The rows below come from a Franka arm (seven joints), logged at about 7 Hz.
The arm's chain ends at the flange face. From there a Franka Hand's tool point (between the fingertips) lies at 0.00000 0.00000 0.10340 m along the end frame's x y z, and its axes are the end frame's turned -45 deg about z.
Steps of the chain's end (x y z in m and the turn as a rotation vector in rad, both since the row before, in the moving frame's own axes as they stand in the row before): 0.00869, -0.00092, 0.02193, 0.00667, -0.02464, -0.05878; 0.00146, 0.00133, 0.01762, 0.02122, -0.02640, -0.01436; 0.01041, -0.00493, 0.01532, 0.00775, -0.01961, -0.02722; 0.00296, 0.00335, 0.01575, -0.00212, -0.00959, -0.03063; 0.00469, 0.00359, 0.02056, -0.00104, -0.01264, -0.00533; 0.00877, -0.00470, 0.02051, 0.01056, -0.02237, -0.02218
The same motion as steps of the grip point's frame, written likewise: 0.00542, 0.00325, 0.02190, 0.02214, -0.01271, -0.05878; -0.00031, -0.00151, 0.01756, 0.03367, -0.00366, -0.01436; 0.00995, 0.00189, 0.01530, 0.01935, -0.00839, -0.02722; -0.00114, 0.00393, 0.01575, 0.00528, -0.00828, -0.03063; -0.00022, 0.00501, 0.02055, 0.00820, -0.00967, -0.00533; 0.00863, 0.00048, 0.02048, 0.02329, -0.00835, -0.02218
